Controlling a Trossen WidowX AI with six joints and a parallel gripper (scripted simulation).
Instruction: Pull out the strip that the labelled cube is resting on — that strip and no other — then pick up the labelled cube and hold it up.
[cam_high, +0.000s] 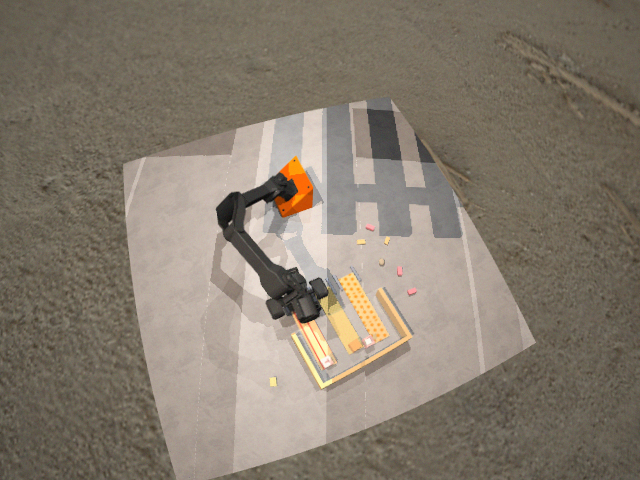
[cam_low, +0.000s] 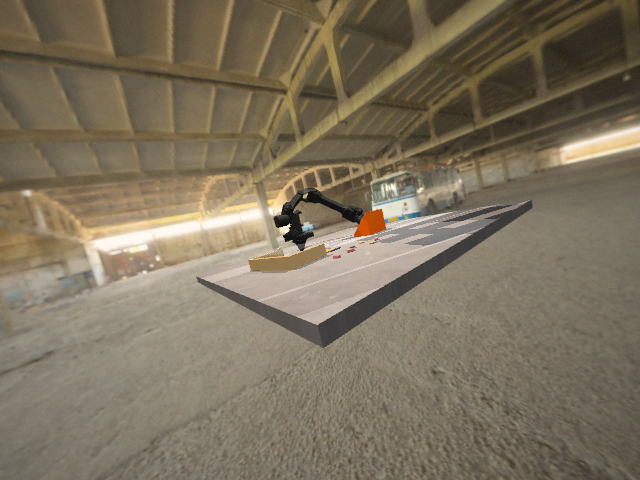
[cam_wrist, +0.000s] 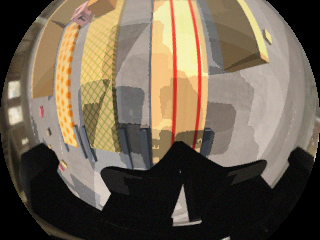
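Now: the strip 100 mm ahead of my gripper tip and 10 mm to the left of it.
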